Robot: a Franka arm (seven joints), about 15 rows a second.
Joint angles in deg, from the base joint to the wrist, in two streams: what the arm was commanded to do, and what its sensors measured. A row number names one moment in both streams.
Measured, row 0:
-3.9, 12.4, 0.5, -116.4, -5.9, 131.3, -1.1
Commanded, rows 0 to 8:
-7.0, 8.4, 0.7, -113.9, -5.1, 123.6, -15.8
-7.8, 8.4, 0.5, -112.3, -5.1, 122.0, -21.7
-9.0, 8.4, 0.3, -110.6, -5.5, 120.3, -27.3
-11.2, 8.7, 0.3, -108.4, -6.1, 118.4, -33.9
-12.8, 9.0, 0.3, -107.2, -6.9, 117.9, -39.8
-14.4, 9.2, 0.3, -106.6, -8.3, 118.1, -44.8
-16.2, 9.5, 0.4, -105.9, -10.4, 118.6, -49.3
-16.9, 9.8, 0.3, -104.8, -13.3, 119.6, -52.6
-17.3, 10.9, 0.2, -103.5, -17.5, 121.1, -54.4
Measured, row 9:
-16.1, 8.5, -0.4, -106.8, -12.2, 120.0, -49.4
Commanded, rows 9 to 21:
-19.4, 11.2, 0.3, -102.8, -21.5, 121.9, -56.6
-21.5, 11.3, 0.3, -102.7, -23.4, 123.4, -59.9
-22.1, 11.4, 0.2, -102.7, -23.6, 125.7, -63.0
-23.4, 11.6, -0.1, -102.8, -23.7, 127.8, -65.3
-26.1, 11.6, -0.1, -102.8, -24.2, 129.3, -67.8
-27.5, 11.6, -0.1, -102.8, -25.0, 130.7, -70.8
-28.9, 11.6, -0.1, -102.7, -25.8, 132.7, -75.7
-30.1, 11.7, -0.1, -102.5, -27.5, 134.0, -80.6
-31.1, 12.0, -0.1, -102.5, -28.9, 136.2, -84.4
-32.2, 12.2, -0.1, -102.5, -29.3, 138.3, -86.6
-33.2, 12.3, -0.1, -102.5, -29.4, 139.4, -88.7
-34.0, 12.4, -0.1, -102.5, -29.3, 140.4, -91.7
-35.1, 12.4, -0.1, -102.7, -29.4, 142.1, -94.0
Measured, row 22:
-33.0, 11.4, -0.8, -103.7, -28.2, 139.4, -89.4
